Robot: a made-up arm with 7 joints.
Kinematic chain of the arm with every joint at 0, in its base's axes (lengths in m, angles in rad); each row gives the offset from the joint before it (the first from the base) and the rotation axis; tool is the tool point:
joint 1: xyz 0 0 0.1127 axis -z
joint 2: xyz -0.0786 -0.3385 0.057 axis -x
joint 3: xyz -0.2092 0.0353 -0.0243 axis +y
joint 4: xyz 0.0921 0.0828 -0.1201 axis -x
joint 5: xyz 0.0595 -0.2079 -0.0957 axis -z
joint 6: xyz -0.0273 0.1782 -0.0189 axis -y
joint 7: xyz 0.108 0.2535 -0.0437 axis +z
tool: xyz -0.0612 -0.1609 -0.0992
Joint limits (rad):
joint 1: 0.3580..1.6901
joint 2: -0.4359..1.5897
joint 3: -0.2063..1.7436
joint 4: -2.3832..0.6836
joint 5: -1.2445..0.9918
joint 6: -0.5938..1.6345
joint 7: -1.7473..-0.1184
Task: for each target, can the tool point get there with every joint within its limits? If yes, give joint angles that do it. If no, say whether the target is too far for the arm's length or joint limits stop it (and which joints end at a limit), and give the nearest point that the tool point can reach.
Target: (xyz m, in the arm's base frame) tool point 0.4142 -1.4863 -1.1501
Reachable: no: too far | nearest point -0.0931 -0.6976 -0.3352 | short by 1.242 m
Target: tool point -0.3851 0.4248 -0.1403
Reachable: yes | joints 1.0048 -0.2611 0.0079 -0.2084 -0.8336 -0.3960 -1.3006
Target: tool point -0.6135 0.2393 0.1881
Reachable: yes | joints 0.7323 1.3193 1.5905 0.3923 -0.6583 -0.4185 -0.4826
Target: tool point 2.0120 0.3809 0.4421
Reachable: no: too far | nearest point 0.3132 0.4004 0.0810 | short by 1.737 m
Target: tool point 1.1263 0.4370 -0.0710
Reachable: no: joint limits stop it (at a limit: joint 1, joint 2, joint 7) | nearest point 0.3289 0.4141 -0.0738 | short by 0.798 m
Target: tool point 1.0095 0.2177 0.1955
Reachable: no: joint limits stop it (at a limit: joint 1, joint 2, joint 7) | nearest point 0.3119 0.2849 0.0568 | short by 0.714 m
